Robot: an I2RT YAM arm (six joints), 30 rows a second.
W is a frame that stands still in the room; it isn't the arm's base.
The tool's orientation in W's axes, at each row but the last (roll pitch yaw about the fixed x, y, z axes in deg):
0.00 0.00 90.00
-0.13 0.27 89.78
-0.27 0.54 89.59
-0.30 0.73 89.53
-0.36 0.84 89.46
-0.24 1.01 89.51
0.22 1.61 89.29
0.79 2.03 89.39
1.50 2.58 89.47
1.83 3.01 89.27
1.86 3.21 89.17
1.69 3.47 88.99
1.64 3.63 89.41
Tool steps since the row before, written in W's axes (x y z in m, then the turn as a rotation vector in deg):
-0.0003 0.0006 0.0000 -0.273 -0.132 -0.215
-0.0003 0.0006 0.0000 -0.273 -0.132 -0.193
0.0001 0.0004 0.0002 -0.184 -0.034 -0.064
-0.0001 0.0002 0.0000 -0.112 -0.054 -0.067
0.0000 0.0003 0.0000 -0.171 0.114 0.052
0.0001 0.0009 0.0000 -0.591 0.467 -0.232
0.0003 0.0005 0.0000 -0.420 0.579 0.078
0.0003 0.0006 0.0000 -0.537 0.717 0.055
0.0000 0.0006 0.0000 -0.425 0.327 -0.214
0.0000 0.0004 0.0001 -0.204 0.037 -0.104
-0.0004 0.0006 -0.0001 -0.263 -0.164 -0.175
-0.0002 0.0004 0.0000 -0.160 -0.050 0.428
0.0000 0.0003 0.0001 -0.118 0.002 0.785
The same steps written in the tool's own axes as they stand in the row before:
0.0006 0.0003 0.0000 -0.132 0.273 -0.215
0.0006 0.0003 0.0000 -0.132 0.273 -0.193
0.0004 -0.0001 0.0002 -0.035 0.184 -0.063
0.0002 0.0001 0.0000 -0.054 0.112 -0.067
0.0003 0.0000 0.0000 0.112 0.172 0.055
0.0009 -0.0001 0.0000 0.466 0.596 -0.221
0.0005 -0.0003 0.0000 0.571 0.428 0.092
0.0006 -0.0003 0.0000 0.709 0.546 0.073
0.0006 0.0000 0.0000 0.332 0.423 -0.210
0.0004 0.0000 0.0001 0.040 0.201 -0.109
0.0006 0.0004 -0.0001 -0.158 0.254 -0.192
0.0004 0.0002 0.0000 -0.079 0.172 0.419
0.0003 0.0000 0.0001 -0.049 0.140 0.780

